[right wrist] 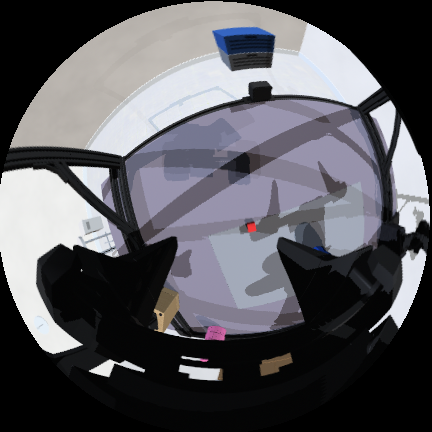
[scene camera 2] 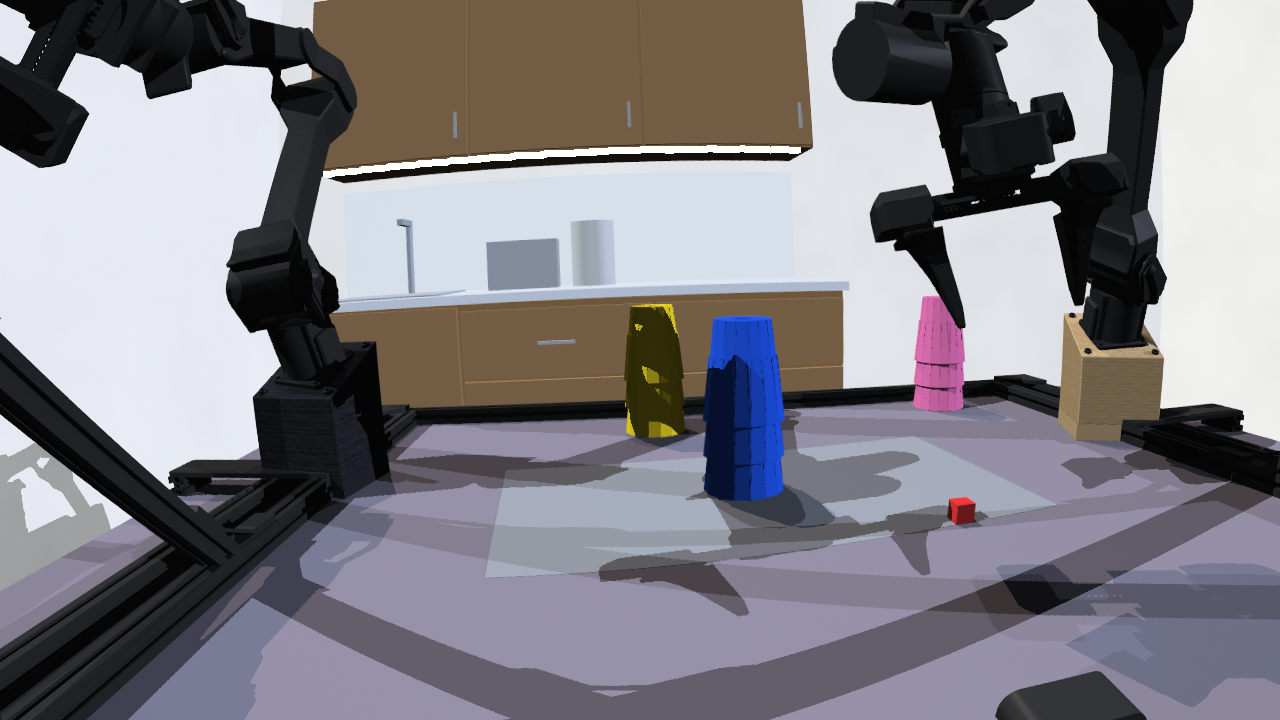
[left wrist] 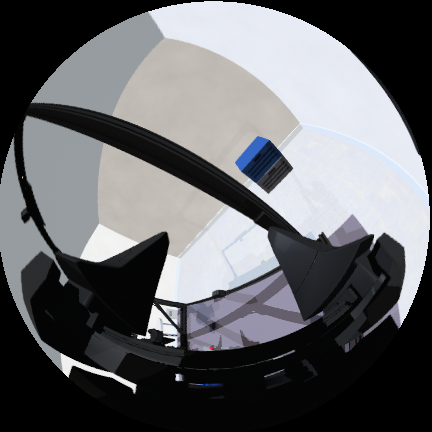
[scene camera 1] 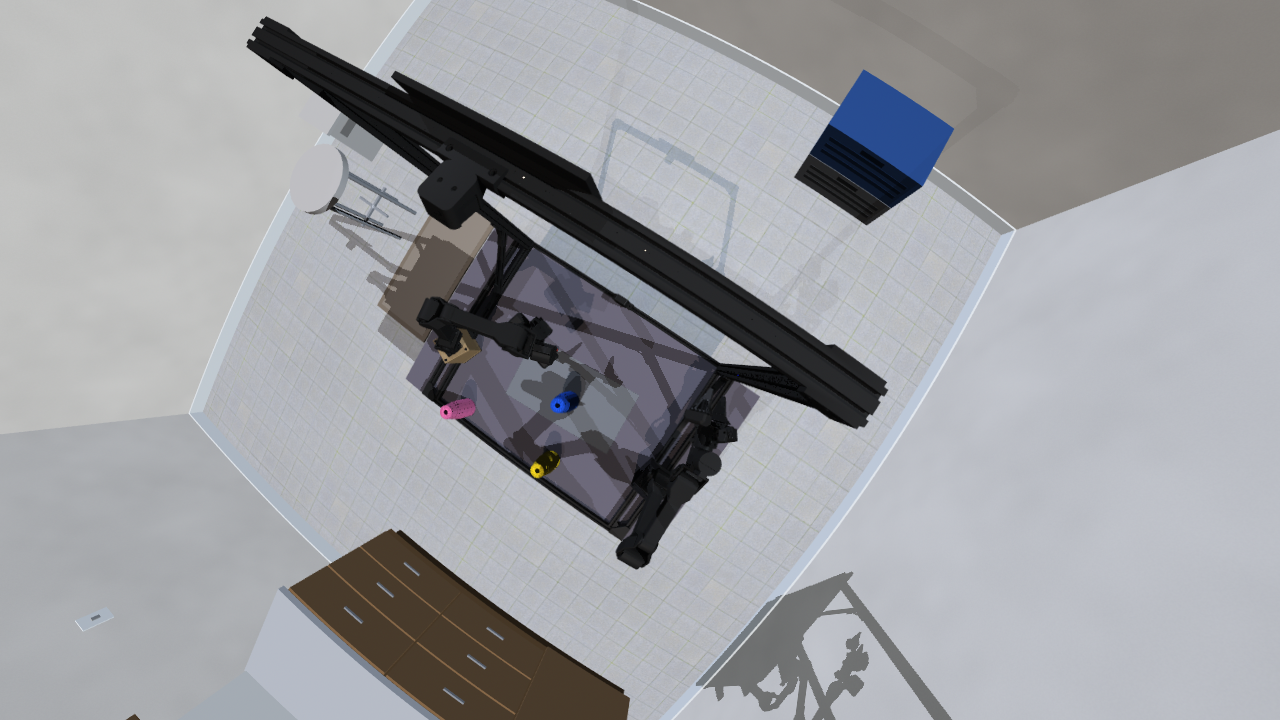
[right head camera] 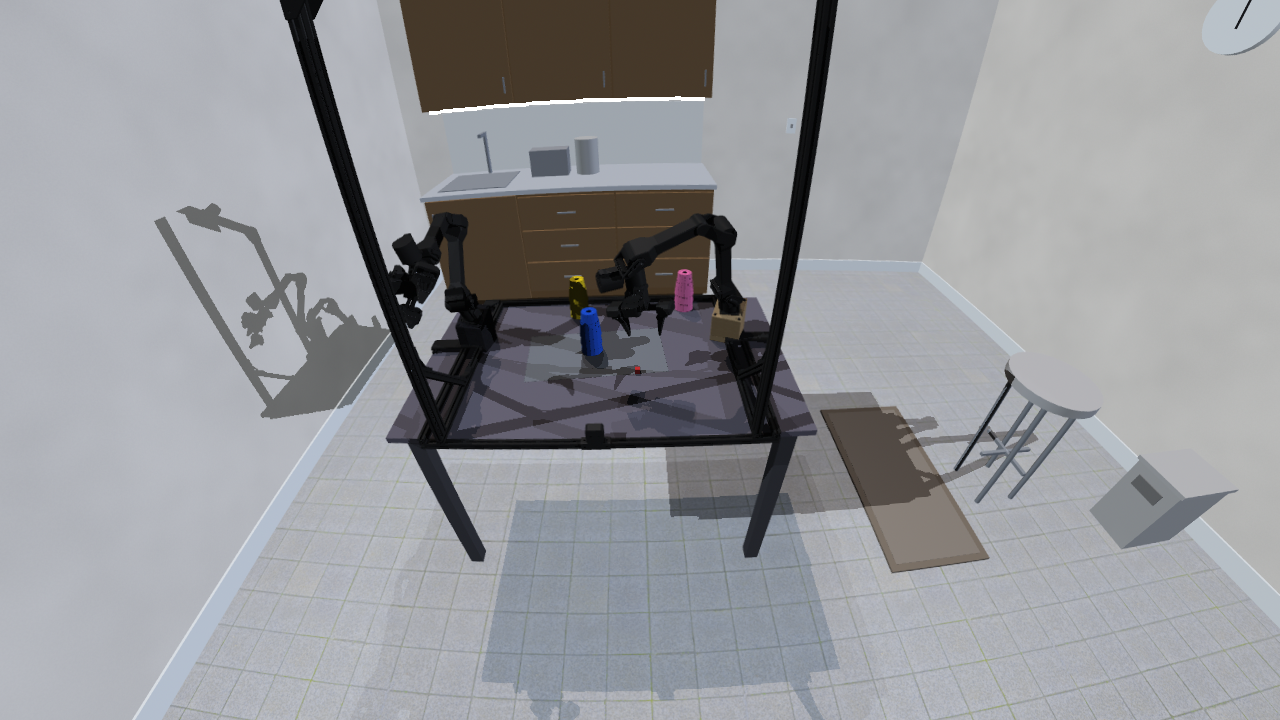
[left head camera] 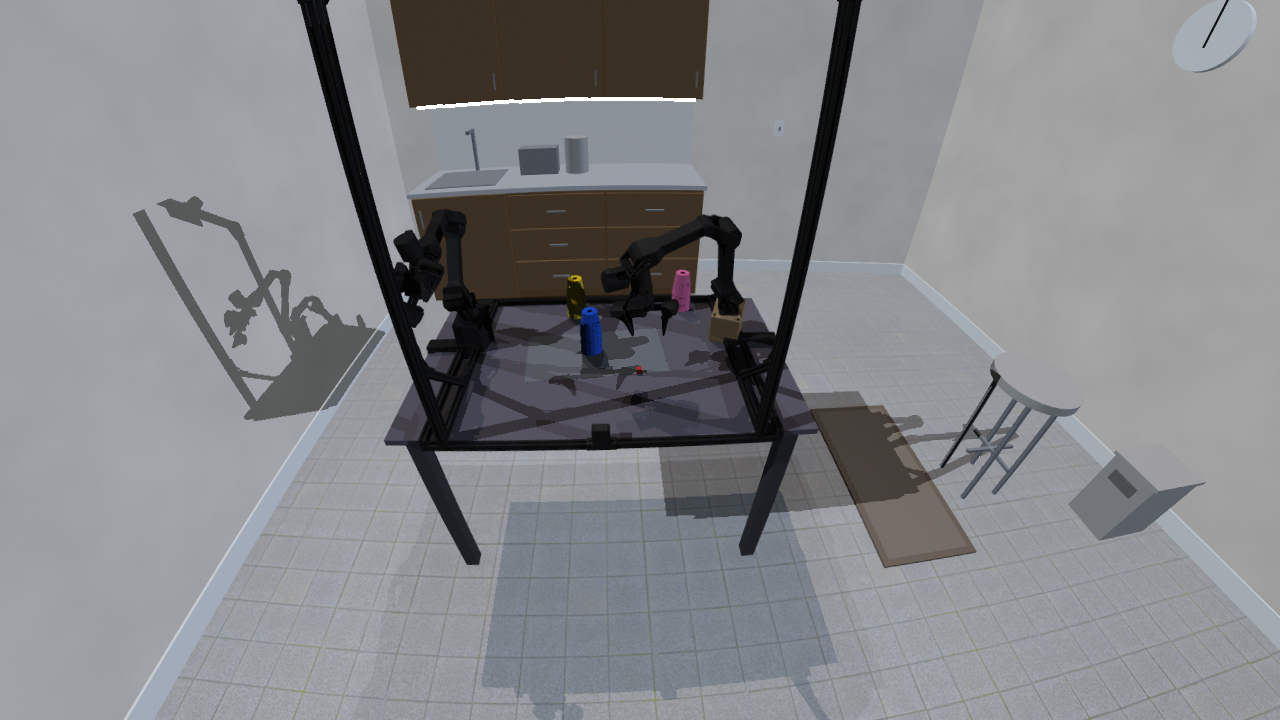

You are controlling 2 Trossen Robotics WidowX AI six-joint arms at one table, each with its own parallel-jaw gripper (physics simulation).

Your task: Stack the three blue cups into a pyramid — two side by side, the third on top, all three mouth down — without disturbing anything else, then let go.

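Places are measured from the left arm's base along level axes (x left, y ahead, z down), in centimetres.
Pixels of known places: left gripper, fingertip midpoint: (left wrist: pixel 219 234) (scene camera 1: pixel 718 392) (right head camera: pixel 415 315) (left head camera: pixel 419 314); right gripper, fingertip midpoint: (right wrist: pixel 228 242) (scene camera 2: pixel 1021 316) (left wrist: pixel 179 343) (right head camera: pixel 644 335) (left head camera: pixel 648 335); left arm's base, origin of the base link: (scene camera 2: pixel 314 368) (scene camera 1: pixel 650 485) (right head camera: pixel 472 315) (left head camera: pixel 469 314); right arm's base, origin of the base link: (scene camera 2: pixel 1111 333) (scene camera 1: pixel 450 345) (right head camera: pixel 729 307) (left head camera: pixel 728 307).
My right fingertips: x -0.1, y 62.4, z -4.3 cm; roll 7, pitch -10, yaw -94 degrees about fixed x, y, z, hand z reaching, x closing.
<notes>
Ahead of a thing's pixels: the offset from my right fingertips to its top centre. Level surfaces: height alone.
The three blue cups @(dx +8.7, dy -21.7, dz +0.9 cm) (left head camera: pixel 590 332) (right head camera: pixel 590 332) (scene camera 1: pixel 563 402) (scene camera 2: pixel 742 407) stand nested in one upright stack, mouth down, on the pale mat @(dz +16.1 cm) (scene camera 2: pixel 554 514). Their edge also shows in the right wrist view (right wrist: pixel 320 249). My right gripper (left head camera: pixel 648 333) (right head camera: pixel 643 333) (scene camera 2: pixel 1020 313) (right wrist: pixel 228 242) is open and empty, pointing down above the table, to the right of the blue stack in scene camera 2. My left gripper (left wrist: pixel 219 234) is open and empty, raised at the far left in the head camera views, well away from the cups.
A yellow cup stack @(dx +28.4, dy -36.0, dz +0.9 cm) (left head camera: pixel 575 298) (scene camera 1: pixel 546 463) (scene camera 2: pixel 653 371) stands behind the blue one. A pink stack @(dx +46.3, dy +0.3, dz +0.9 cm) (left head camera: pixel 682 291) (scene camera 1: pixel 458 409) (scene camera 2: pixel 938 353) stands at the back right. A small red cube @(dx +2.3, dy -3.3, dz +14.5 cm) (left head camera: pixel 639 368) (scene camera 2: pixel 961 511) (right wrist: pixel 251 227) lies near the mat's front right edge.
</notes>
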